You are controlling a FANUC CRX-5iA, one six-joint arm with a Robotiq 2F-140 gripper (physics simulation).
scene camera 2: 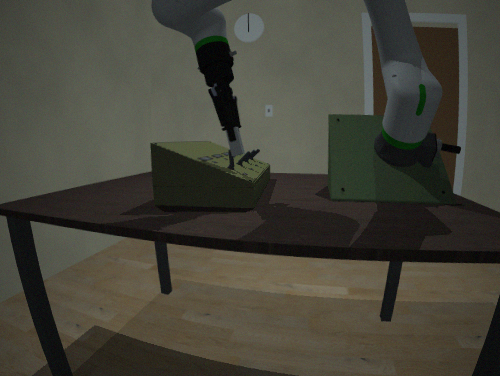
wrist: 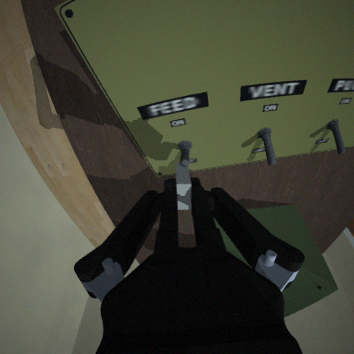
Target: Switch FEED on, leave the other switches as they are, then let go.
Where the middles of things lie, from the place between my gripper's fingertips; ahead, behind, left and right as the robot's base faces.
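Labels:
My gripper is 4 cm above the olive switch box [scene camera 2: 199, 173], and it's also 13 cm short of the box and 16 cm to the left of it.

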